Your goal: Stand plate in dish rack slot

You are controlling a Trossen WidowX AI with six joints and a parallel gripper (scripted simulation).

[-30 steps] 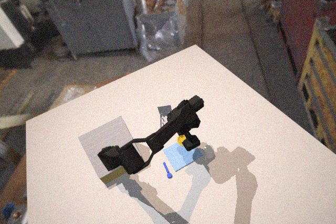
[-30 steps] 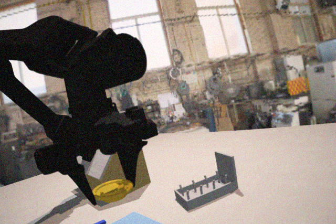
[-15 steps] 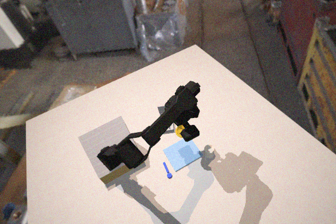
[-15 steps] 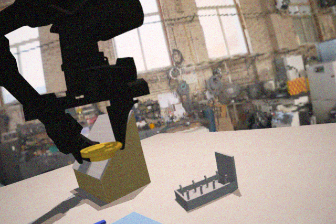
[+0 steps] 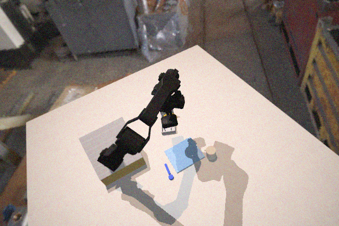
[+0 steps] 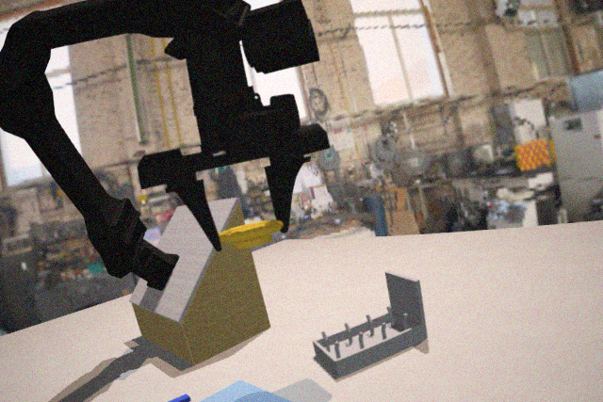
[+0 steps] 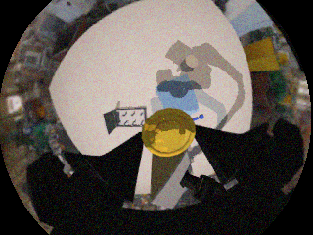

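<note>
My gripper tip is now 20 mm short of the grey dish rack, 120 mm to the right of it and 160 mm above it. Round my gripper tip: light blue mat 80 mm to the right, 180 mm below; then yellow plate 10 mm above; then blue spoon 100 mm behind, 130 mm to the right, 180 mm below.
</note>
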